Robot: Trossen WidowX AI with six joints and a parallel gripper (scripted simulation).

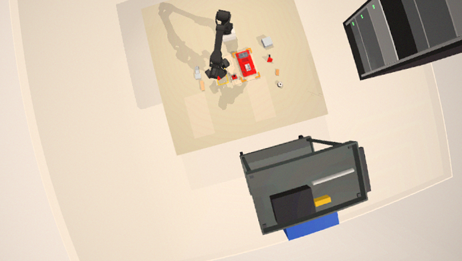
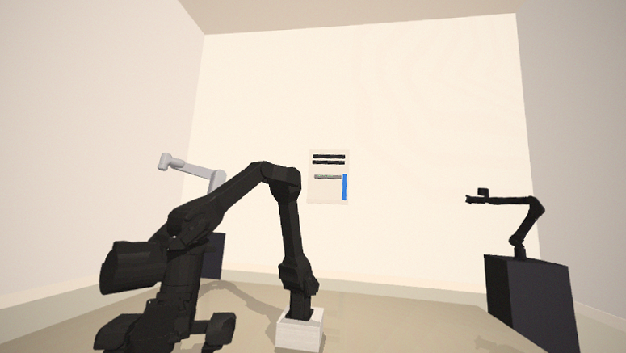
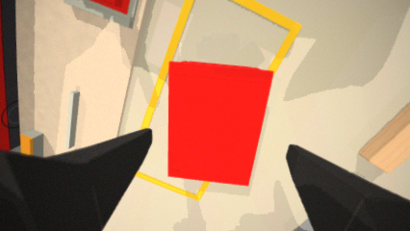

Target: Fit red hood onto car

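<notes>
Right now the red hood is 3 cm below my gripper tip. Round my gripper tip: jig 2 cm behind, 21 cm to the left, 3 cm below.
</notes>
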